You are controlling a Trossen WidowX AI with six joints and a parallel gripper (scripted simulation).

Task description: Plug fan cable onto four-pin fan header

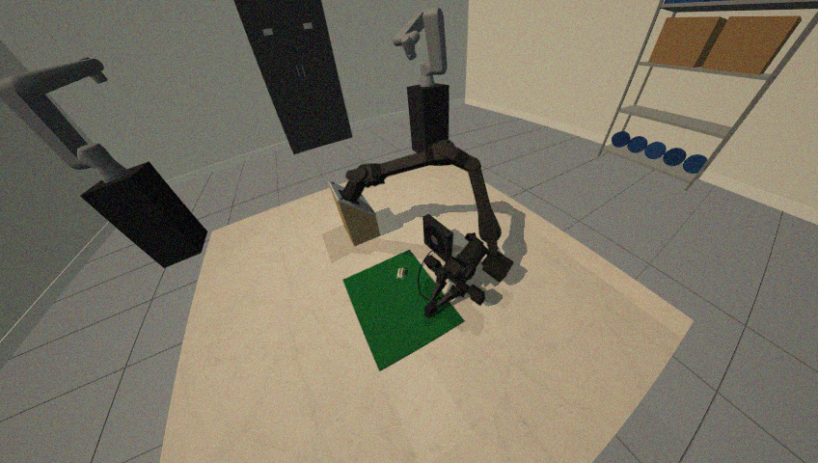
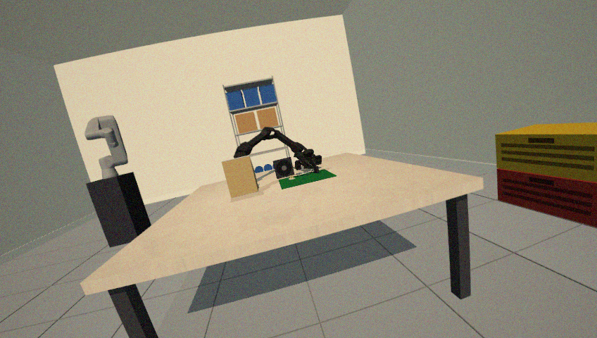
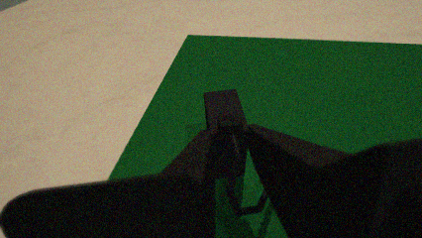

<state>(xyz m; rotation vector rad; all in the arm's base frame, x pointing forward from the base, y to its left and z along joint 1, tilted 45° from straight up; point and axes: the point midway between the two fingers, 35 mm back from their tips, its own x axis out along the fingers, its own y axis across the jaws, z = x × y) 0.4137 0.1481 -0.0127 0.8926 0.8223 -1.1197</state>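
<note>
Now: the black plug 1 cm to the right of my gripper tip and 1 cm below it. The rest, counted from my gripper tip: four-pin header: 16 cm behind, 4 cm below, 2 cm to the right; then black fan: 18 cm behind, 13 cm to the left, 2 cm above; then green board: 8 cm behind, 7 cm to the right, 5 cm below.
</note>
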